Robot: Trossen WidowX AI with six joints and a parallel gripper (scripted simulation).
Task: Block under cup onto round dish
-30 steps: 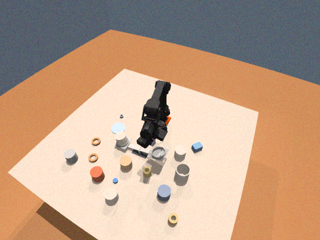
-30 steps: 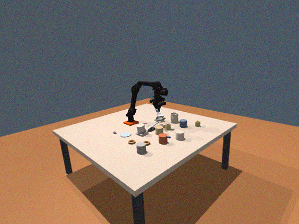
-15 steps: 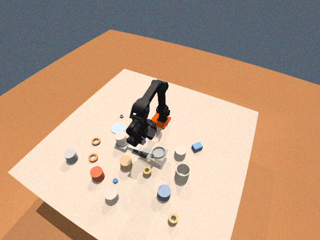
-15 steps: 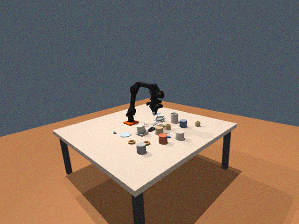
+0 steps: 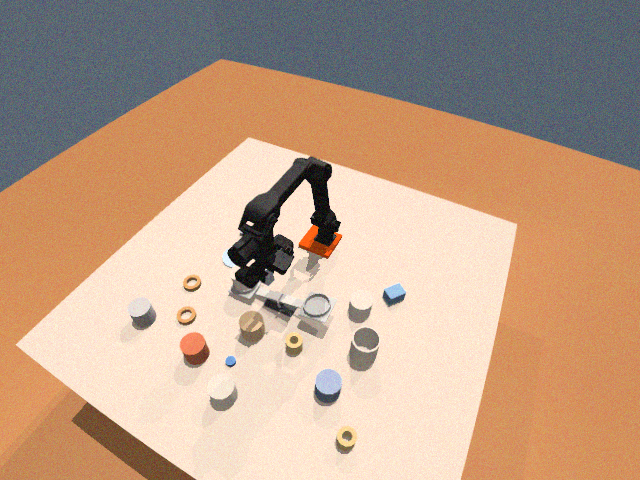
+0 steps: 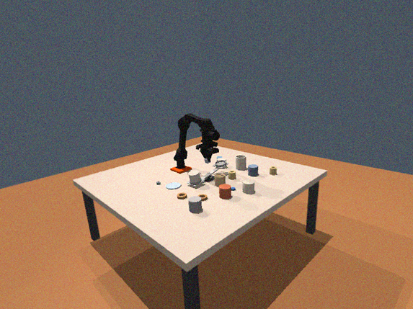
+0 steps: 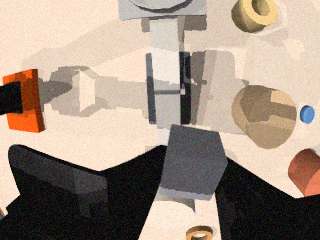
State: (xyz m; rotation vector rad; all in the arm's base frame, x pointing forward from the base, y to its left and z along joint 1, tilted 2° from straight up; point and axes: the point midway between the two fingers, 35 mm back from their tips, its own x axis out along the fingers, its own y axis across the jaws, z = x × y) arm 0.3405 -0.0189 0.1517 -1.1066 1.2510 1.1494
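Right now my gripper tip is 220 mm to the left of the round light blue dish, 140 mm above it and 110 mm past it. Also, from my gripper tip: balance: 100 mm below, 30 mm to the left, 20 mm behind; then tan cup: 110 mm below, 100 mm ahead, 20 mm to the left; then grey block: right at my gripper tip.
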